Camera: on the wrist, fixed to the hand. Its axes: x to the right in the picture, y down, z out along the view.
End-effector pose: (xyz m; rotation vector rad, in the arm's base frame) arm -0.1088 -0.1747 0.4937 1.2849 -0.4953 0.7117
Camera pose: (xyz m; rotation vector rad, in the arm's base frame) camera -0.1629 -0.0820 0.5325 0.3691 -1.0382 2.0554
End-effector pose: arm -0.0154 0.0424 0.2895 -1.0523 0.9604 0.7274
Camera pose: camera -0.1027 -0.0100 0.2381 -0.5128 2.1391 1.7775
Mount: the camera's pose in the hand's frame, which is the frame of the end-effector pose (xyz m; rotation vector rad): 0.0078 0.0766 -0.0842 -0.1655 0.4843 1.4538
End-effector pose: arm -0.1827 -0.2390 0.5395 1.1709 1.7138 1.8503
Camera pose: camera -0.2308 -0.3029 0.6208 -1.3613 -0.3869 -1.8281
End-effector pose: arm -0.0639 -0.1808 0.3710 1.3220 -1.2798 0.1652
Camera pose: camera -0.0666 -0.0946 0.4457 -0.0337 -1.5273 1.2571
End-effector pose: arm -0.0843 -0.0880 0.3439 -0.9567 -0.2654 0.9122
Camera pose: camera -0.0741 -0.1123 0.2329 -1.4755 0.9192 1.9073
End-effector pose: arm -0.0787 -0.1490 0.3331 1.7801 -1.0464 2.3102
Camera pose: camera -0.1844 -0.1664 0.2938 -0.0658 1.7310 -1.6762
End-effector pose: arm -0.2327 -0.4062 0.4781 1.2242 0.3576 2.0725
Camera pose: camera -0.3391 -0.4471 0.4817 -0.6150 0.5253 -2.4633
